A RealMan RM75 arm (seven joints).
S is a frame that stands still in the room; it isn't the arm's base.
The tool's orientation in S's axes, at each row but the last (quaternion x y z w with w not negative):
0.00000 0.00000 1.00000 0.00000
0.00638 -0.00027 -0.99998 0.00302
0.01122 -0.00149 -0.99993 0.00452
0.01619 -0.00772 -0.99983 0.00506
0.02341 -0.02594 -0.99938 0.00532
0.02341 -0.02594 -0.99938 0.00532
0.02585 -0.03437 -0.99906 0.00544
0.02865 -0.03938 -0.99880 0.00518
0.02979 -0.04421 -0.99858 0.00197
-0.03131 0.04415 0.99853 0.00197
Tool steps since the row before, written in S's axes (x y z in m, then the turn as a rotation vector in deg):
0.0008 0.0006 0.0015 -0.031 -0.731 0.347
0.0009 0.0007 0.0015 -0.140 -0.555 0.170
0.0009 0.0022 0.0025 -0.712 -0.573 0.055
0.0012 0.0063 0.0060 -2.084 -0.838 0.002
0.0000 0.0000 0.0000 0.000 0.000 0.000
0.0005 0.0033 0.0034 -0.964 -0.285 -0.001
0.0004 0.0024 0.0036 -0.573 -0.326 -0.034
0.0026 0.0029 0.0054 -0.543 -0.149 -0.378
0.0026 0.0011 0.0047 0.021 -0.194 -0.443
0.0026 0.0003 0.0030 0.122 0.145 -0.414
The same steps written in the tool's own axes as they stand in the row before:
-0.0008 -0.0006 0.0015 0.031 0.731 0.347
-0.0009 -0.0007 0.0015 0.141 0.554 0.171
-0.0010 -0.0022 0.0025 0.716 0.567 0.069
-0.0015 -0.0062 0.0061 2.091 0.817 0.057
0.0000 0.0000 0.0000 0.000 0.000 0.000
-0.0007 -0.0031 0.0035 0.966 0.275 0.030
-0.0006 -0.0021 0.0037 0.578 0.318 -0.026
-0.0029 -0.0024 0.0055 0.565 0.114 -0.357
-0.0029 -0.0007 0.0046 0.007 0.154 -0.459
-0.0028 -0.0001 0.0028 -0.096 -0.182 -0.406

